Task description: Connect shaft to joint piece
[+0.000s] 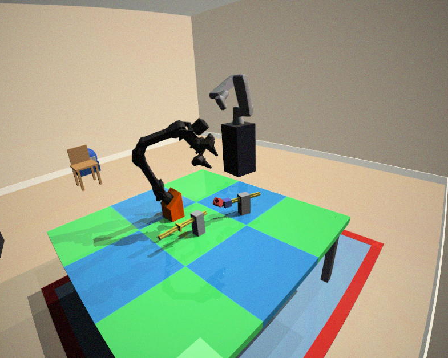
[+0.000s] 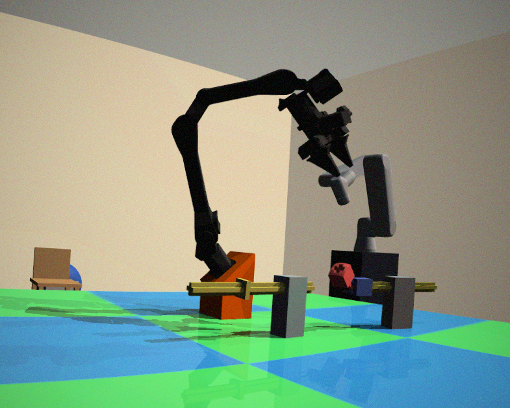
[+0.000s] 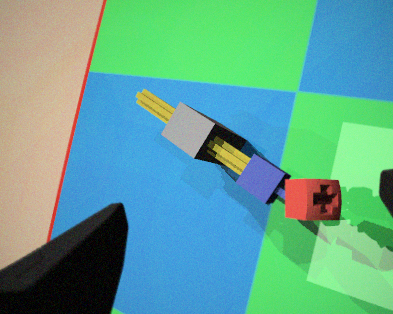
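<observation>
Right now my gripper tip is 10 mm past the red joint piece, 10 mm to the right of it and 240 mm above it.
</observation>
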